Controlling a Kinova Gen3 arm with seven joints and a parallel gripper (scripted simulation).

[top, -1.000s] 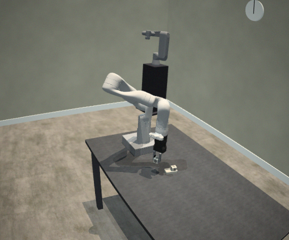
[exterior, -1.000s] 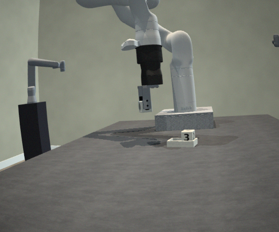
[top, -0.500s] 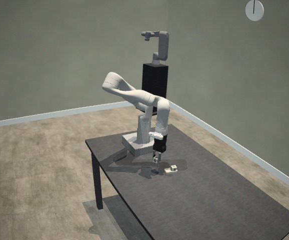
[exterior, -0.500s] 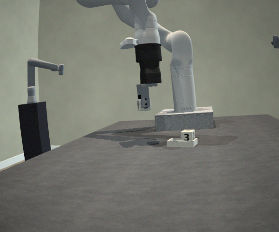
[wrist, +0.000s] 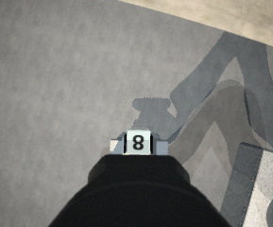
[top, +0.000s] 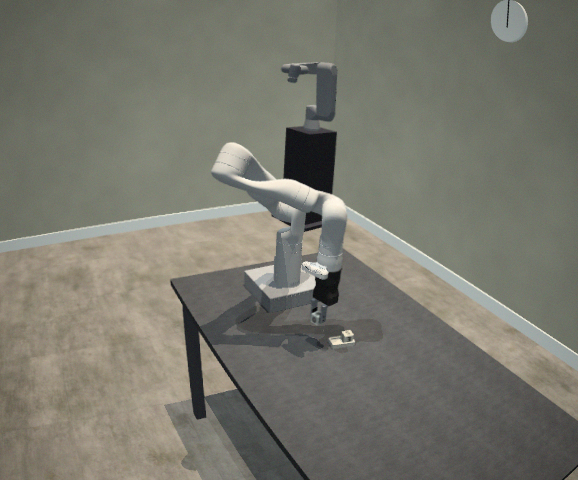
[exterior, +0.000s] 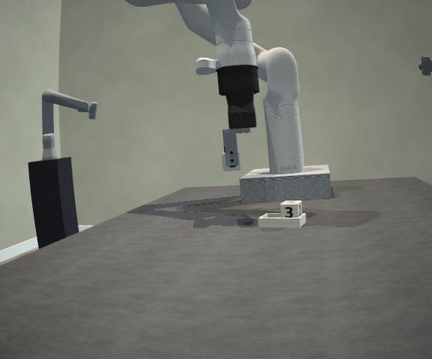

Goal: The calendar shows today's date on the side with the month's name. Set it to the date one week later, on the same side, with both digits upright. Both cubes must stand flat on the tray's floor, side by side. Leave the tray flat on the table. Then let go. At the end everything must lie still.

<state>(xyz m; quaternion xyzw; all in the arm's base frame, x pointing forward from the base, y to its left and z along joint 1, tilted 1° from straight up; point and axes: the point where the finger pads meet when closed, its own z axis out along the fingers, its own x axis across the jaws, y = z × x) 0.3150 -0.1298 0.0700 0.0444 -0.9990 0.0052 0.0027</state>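
Right now the white tray is 30 mm ahead of my hand, 90 mm to the left of it and 120 mm below it.
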